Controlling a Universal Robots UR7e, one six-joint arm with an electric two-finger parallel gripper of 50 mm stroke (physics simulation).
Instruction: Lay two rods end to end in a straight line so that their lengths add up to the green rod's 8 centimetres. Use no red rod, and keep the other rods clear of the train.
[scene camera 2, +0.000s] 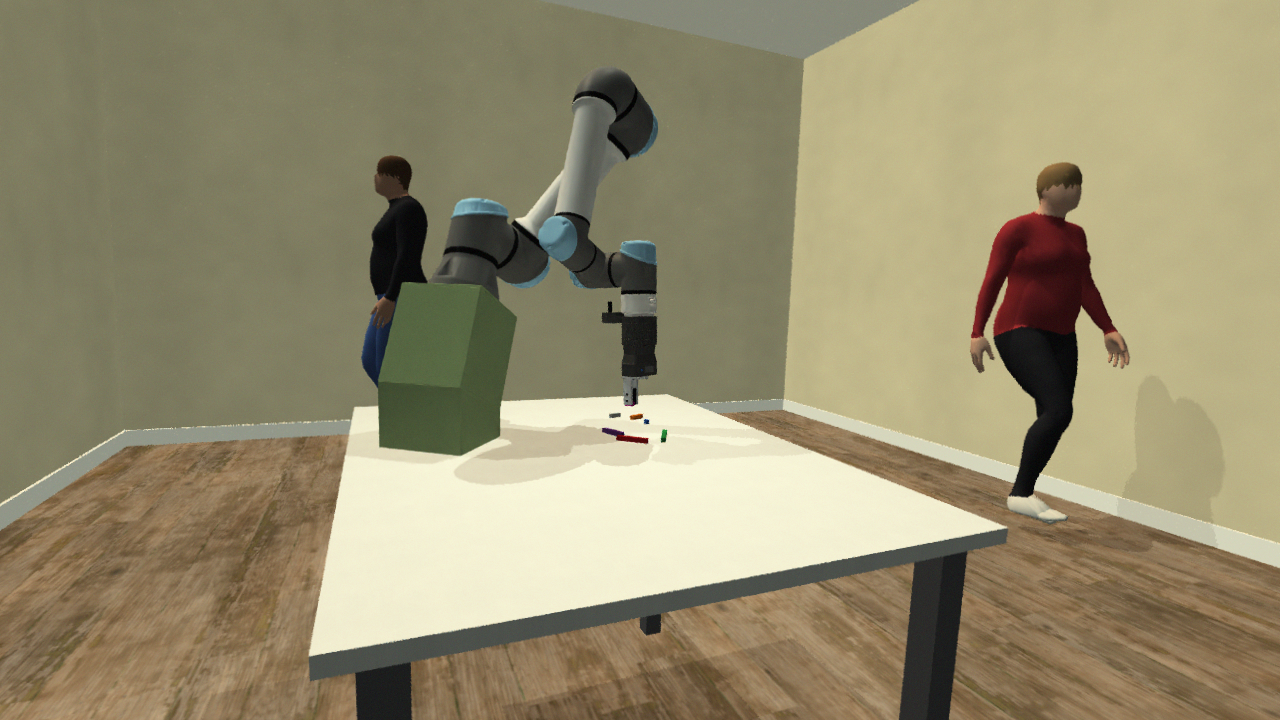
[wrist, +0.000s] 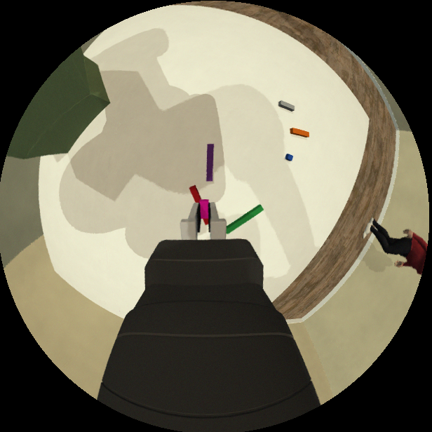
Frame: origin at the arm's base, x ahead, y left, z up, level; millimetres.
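Where they show: gripper, fingertip midpoint: (scene camera 2: 630, 404); arm's base, origin of the base link: (scene camera 2: 462, 300).
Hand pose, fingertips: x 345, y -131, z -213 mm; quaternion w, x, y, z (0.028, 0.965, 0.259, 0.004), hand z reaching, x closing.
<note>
Things, the pixels of their centre, and the offset from my fingertips. Level surfaces: height alone.
- red rod, body centre: (scene camera 2: 632, 439) 0 mm ahead, 17 mm right, 73 mm down
- purple rod, body centre: (scene camera 2: 613, 432) 22 mm back, 53 mm left, 73 mm down
- green rod, body centre: (scene camera 2: 664, 435) 80 mm ahead, 1 mm right, 73 mm down
- grey rod, body centre: (scene camera 2: 614, 415) 37 mm ahead, 230 mm left, 73 mm down
- orange rod, body centre: (scene camera 2: 636, 416) 86 mm ahead, 201 mm left, 73 mm down
- small blue piece, body centre: (scene camera 2: 646, 421) 91 mm ahead, 142 mm left, 73 mm down
- white table, its level: 78 mm down
My gripper (scene camera 2: 631, 402) (wrist: 204, 211) is shut on a magenta rod (wrist: 204, 208) and holds it above the table. In the wrist view a red rod (scene camera 2: 631, 439) (wrist: 195, 193) lies on the table below it, partly hidden by the held rod and fingers. A purple rod (scene camera 2: 612, 431) (wrist: 210, 162) lies beyond the red one. The green rod (scene camera 2: 664, 435) (wrist: 245, 218) lies slanted to the right of the fingers. A grey rod (scene camera 2: 614, 415) (wrist: 286, 106), an orange rod (scene camera 2: 635, 416) (wrist: 300, 132) and a small blue piece (scene camera 2: 646, 421) (wrist: 289, 157) lie apart from each other at the upper right.
The white table (scene camera 2: 626, 528) (wrist: 240, 45) carries the rods. A green block-shaped pedestal (scene camera 2: 429, 358) (wrist: 55, 110) stands under the arm's base. A person in red (scene camera 2: 1042, 277) (wrist: 417, 255) and a person in black (scene camera 2: 398, 232) stand beyond the table.
</note>
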